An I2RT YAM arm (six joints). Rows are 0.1 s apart.
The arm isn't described. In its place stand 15 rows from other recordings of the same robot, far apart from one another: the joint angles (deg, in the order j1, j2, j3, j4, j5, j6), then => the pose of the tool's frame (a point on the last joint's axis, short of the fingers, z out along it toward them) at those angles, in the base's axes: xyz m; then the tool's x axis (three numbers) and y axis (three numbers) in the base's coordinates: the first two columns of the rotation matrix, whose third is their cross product.
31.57 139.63 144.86 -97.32 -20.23 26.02 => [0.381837 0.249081 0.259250 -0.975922 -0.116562 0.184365 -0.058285 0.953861 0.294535]
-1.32 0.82 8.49 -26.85 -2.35 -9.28 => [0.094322 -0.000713 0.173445 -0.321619 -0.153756 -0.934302 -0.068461 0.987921 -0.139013]
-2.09 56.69 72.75 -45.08 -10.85 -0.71 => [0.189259 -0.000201 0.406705 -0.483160 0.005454 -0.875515 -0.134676 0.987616 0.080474]
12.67 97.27 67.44 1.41 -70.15 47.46 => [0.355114 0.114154 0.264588 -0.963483 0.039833 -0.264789 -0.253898 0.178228 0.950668]
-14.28 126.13 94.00 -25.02 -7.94 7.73 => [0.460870 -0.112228 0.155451 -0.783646 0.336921 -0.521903 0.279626 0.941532 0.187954]
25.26 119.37 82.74 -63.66 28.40 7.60 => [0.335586 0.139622 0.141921 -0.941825 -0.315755 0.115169 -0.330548 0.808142 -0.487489]
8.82 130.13 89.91 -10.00 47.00 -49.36 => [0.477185 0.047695 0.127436 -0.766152 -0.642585 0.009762 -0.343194 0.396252 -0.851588]
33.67 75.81 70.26 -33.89 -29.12 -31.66 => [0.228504 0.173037 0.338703 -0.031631 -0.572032 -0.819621 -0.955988 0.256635 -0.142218]
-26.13 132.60 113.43 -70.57 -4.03 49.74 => [0.405388 -0.196074 0.174542 -0.245166 0.968155 0.050698 0.968848 0.242782 0.048881]
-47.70 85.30 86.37 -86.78 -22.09 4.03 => [0.178295 -0.176051 0.334491 -0.622633 0.781024 -0.048265 0.711923 0.590988 0.379339]
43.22 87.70 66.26 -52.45 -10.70 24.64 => [0.206530 0.203151 0.238882 -0.932557 -0.314177 -0.177849 -0.353862 0.893083 0.277820]
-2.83 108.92 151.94 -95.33 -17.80 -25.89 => [0.309914 -0.004424 0.488875 -0.650057 -0.384116 -0.655653 -0.470753 0.880885 -0.049333]
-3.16 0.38 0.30 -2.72 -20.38 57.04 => [0.108849 0.006407 0.169665 -0.274582 0.802886 -0.529130 -0.119911 0.517394 0.847304]
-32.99 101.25 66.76 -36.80 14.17 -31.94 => [0.282301 -0.193648 0.180366 -0.988298 0.030028 -0.149551 0.083609 0.926669 -0.366461]
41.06 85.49 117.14 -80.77 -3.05 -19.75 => [0.185764 0.164337 0.473490 -0.306048 -0.714124 -0.629572 -0.834695 0.519314 -0.183296]
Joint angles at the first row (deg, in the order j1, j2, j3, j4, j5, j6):
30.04, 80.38, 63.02, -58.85, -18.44, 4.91
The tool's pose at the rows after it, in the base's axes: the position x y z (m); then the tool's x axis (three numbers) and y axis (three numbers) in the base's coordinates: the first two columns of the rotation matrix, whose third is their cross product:
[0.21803 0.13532 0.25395 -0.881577 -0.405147 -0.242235 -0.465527 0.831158 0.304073]
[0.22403 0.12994 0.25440 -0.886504 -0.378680 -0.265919 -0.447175 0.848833 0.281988]
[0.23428 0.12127 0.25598 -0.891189 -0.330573 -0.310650 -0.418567 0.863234 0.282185]
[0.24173 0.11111 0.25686 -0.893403 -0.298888 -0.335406 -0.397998 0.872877 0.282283]
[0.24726 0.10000 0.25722 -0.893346 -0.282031 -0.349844 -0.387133 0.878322 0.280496]
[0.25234 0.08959 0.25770 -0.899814 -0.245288 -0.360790 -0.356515 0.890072 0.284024]
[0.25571 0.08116 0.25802 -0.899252 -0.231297 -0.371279 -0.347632 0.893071 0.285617]
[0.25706 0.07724 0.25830 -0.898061 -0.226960 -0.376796 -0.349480 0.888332 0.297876]
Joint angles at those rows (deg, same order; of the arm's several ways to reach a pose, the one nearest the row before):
29.50, 80.36, 63.02, -57.17, -17.04, 4.89
27.99, 80.36, 63.03, -55.88, -15.66, 4.86
25.28, 80.36, 63.02, -53.19, -15.68, 4.86
22.57, 80.36, 63.02, -51.92, -16.03, 3.99
19.83, 80.36, 63.03, -51.53, -16.60, 2.26
17.32, 80.36, 63.02, -50.92, -16.97, 2.02
15.31, 80.36, 63.02, -50.61, -17.58, 0.86
14.28, 80.36, 63.02, -50.50, -18.72, 0.10

